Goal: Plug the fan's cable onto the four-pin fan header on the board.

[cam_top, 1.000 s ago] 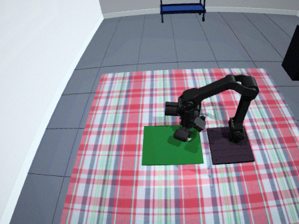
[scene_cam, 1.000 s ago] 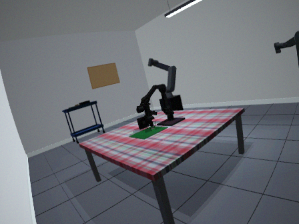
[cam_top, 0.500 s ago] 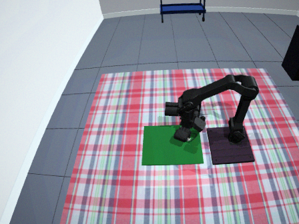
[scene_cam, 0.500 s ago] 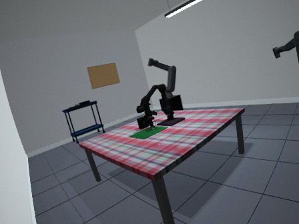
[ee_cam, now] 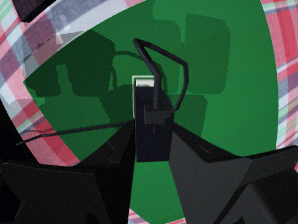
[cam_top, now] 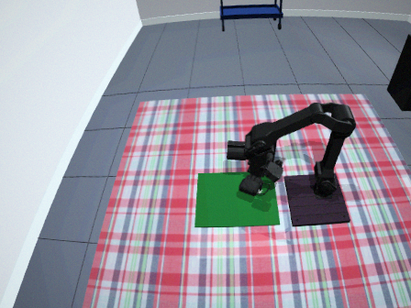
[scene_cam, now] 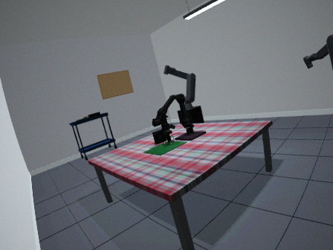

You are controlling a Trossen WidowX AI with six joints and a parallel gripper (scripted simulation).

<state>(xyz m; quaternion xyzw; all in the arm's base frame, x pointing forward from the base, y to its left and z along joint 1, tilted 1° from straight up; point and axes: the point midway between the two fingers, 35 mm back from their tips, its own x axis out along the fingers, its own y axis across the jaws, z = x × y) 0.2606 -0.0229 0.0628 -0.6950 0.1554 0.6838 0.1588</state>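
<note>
The dark fan plug lies 10 mm behind my gripper tip and 10 mm above it. From my gripper tip the other things lie so: black fan: 160 mm to the right, 30 mm behind, 20 mm above; green board: 70 mm ahead, 50 mm below, 30 mm to the left; white four-pin header: 40 mm below, 10 mm behind.
</note>
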